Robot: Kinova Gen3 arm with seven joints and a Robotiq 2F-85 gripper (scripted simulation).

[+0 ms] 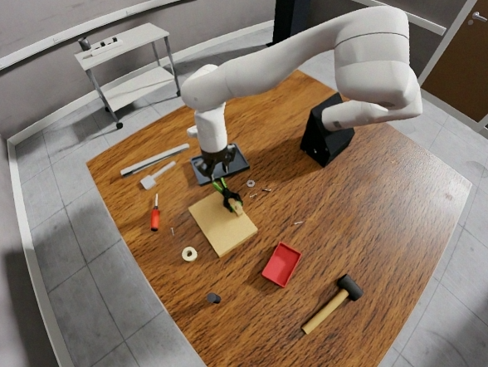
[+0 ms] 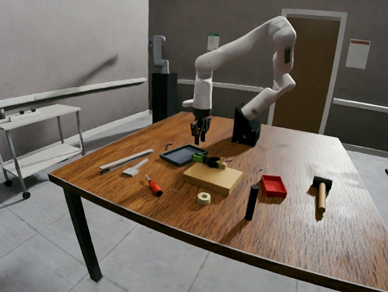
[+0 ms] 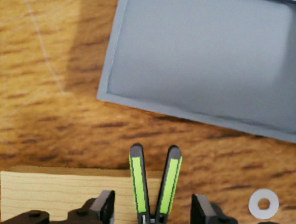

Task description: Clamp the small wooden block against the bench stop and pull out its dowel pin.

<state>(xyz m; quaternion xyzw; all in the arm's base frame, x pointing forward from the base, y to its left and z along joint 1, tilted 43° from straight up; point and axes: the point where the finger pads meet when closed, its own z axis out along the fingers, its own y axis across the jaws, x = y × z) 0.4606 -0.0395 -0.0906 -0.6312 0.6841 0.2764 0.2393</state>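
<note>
The pale dowel pin lies 10 mm ahead of my hand, 110 mm to the left of it and 70 mm below it. Round my hand: wooden block 10 mm ahead, 110 mm to the left, 90 mm below; bench board 70 mm ahead, 100 mm to the left, 110 mm below; grey tray 70 mm behind, 110 mm to the right, 120 mm below.
</note>
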